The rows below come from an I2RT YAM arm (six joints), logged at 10 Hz.
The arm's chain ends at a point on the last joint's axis. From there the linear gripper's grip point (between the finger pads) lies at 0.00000 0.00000 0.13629 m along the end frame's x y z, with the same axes.
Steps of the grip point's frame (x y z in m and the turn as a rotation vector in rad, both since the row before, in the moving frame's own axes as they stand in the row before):
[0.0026, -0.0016, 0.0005, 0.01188, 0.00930, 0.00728]
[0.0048, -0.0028, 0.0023, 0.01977, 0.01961, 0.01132]
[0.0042, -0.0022, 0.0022, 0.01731, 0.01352, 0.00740]
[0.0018, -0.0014, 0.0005, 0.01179, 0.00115, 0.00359]
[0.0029, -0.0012, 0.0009, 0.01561, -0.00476, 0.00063]
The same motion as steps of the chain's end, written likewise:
[0.0013, 0.0000, 0.0005, 0.01188, 0.00930, 0.00728]
[0.0021, -0.0001, 0.0024, 0.01977, 0.01961, 0.01132]
[0.0023, 0.0002, 0.0022, 0.01731, 0.01352, 0.00740]
[0.0016, 0.0002, 0.0005, 0.01179, 0.00115, 0.00359]
[0.0035, 0.0009, 0.0009, 0.01561, -0.00476, 0.00063]

